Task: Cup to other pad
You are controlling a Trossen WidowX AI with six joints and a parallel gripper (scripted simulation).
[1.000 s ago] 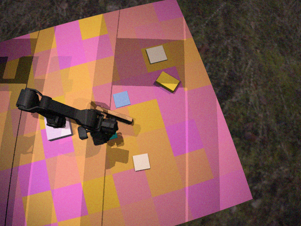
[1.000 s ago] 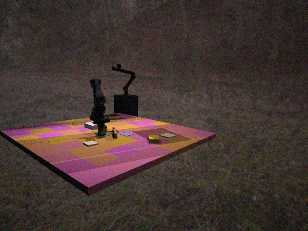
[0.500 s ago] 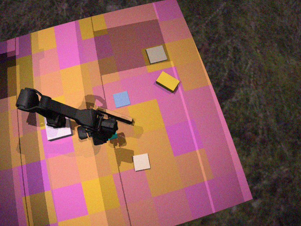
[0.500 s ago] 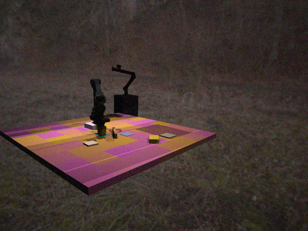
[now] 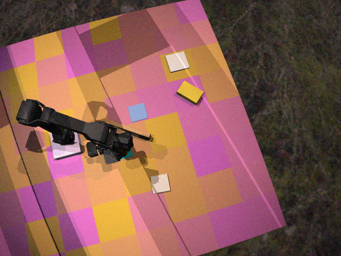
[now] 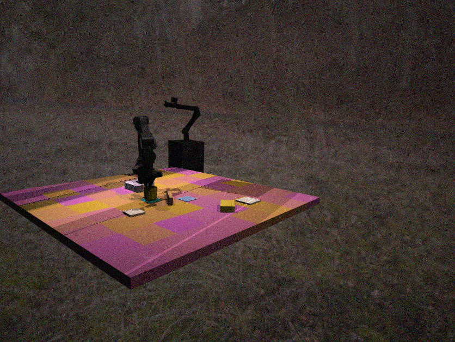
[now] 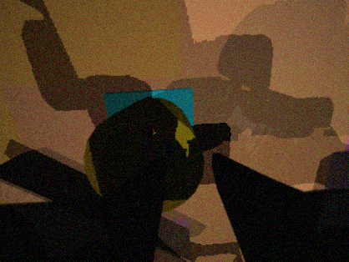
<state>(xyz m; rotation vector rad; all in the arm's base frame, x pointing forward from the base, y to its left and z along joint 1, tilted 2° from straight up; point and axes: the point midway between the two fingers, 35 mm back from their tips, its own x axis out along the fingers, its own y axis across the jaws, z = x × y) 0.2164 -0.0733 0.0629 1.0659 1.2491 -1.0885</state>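
Now: gripper tip 30 mm above the yellow cup and 20 mm short of it. The rest, counted from my gripper tip: cyan pad: 70 mm below, 30 mm ahead, 10 mm to the left; wooden bar: 90 mm to the left, 70 mm ahead, 50 mm below; red marble: 50 mm below, 30 mm ahead.
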